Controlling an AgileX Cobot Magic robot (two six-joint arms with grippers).
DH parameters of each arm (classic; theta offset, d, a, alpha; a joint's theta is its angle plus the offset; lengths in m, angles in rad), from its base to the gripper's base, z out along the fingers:
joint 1: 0 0.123 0 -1.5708
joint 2: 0.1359 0 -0.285 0
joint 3: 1.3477 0 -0.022 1.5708
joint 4: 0 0.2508 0 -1.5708
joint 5: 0 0 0.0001 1.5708
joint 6: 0 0.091 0 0
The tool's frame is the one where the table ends.
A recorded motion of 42 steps. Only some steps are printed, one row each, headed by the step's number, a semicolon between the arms.
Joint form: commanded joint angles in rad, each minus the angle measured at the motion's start. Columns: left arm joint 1, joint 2, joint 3, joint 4, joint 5, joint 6; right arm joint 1, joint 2, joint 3, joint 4, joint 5, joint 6.
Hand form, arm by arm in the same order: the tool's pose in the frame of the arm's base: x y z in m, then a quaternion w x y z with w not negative. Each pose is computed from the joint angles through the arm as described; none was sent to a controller.
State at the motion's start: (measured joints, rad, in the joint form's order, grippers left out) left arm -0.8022 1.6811 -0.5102 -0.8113 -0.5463 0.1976; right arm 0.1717 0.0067 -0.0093 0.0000 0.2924 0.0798
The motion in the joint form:
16: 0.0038 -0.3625 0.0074 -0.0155 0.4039 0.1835; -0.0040 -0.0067 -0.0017 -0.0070 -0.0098 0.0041
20: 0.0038 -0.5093 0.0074 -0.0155 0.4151 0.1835; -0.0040 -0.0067 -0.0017 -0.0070 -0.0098 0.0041
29: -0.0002 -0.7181 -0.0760 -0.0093 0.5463 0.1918; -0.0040 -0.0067 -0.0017 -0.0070 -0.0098 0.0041
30: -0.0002 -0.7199 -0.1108 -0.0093 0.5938 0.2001; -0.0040 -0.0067 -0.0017 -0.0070 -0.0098 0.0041
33: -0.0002 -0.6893 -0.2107 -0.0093 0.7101 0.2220; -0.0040 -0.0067 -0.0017 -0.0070 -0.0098 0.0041
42: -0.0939 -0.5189 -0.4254 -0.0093 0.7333 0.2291; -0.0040 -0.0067 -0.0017 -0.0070 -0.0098 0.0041
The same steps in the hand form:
16: 0.1754 -0.1665 0.2020 0.39492 0.13519 0.88058 -0.22438; 0.0538 0.0089 0.1913 0.63431 -0.03418 0.76845 0.07730
20: 0.1648 -0.1567 0.2358 0.44135 0.12786 0.84797 -0.26422; 0.0538 0.0089 0.1913 0.63431 -0.03418 0.76845 0.07730
29: 0.1419 -0.1469 0.3003 0.48754 0.14795 0.78797 -0.34571; 0.0538 0.0089 0.1913 0.63431 -0.03418 0.76845 0.07730
30: 0.1405 -0.1500 0.3095 0.48238 0.16140 0.78399 -0.35584; 0.0538 0.0089 0.1913 0.63431 -0.03418 0.76845 0.07730
33: 0.1414 -0.1620 0.3299 0.46382 0.19739 0.77834 -0.37431; 0.0538 0.0089 0.1913 0.63431 -0.03418 0.76845 0.07730
42: 0.1537 -0.2120 0.3605 0.45266 0.24047 0.75710 -0.40506; 0.0538 0.0089 0.1913 0.63431 -0.03418 0.76845 0.07730

